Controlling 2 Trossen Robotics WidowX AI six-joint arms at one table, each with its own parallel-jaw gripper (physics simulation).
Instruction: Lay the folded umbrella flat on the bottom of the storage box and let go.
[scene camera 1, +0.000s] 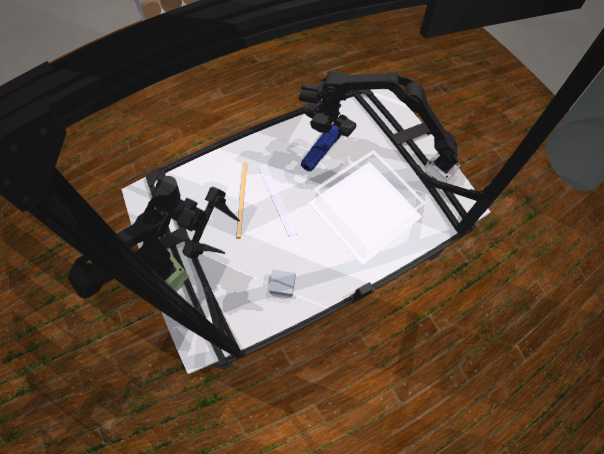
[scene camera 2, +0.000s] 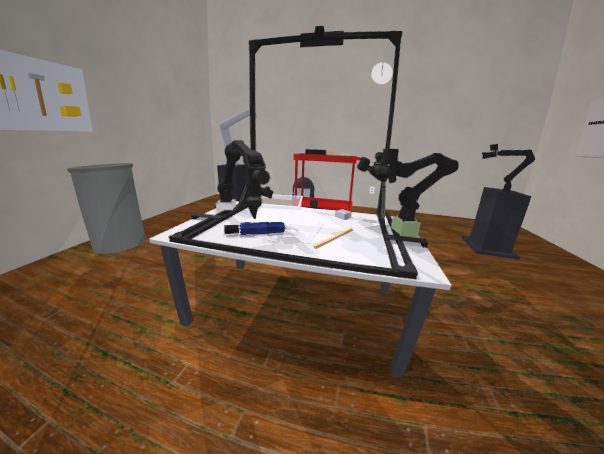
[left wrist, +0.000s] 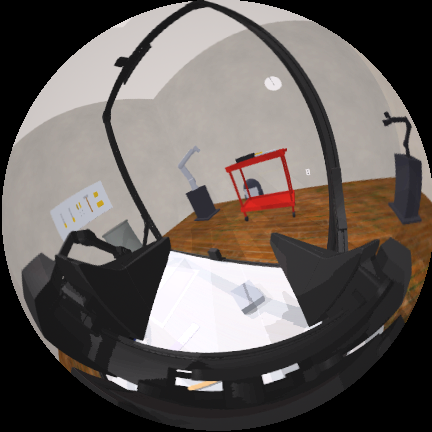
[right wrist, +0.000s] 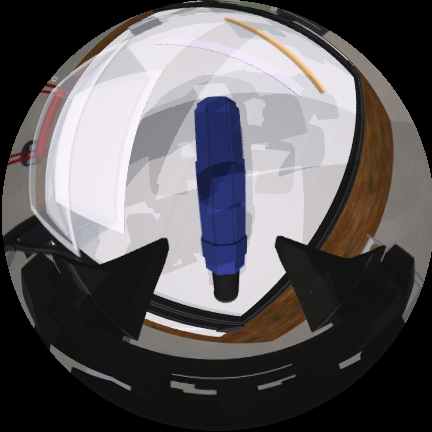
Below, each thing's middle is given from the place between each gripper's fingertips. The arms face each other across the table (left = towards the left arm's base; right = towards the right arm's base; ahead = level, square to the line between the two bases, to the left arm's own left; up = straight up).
Labels:
My left gripper is now 30 cm above the ruler (right wrist: 230, 51), 22 cm short of it and 19 cm to the left of it. The rest, counted from my left hand: storage box (scene camera 1: 368, 202): 46 cm to the right, 25 cm below, 6 cm ahead.
The storage box lies 30 cm behind my right hand, 1 cm to the right of it and 4 cm below it. Also, from my right hand: ruler 14 cm behind, 25 cm to the left, 9 cm below.

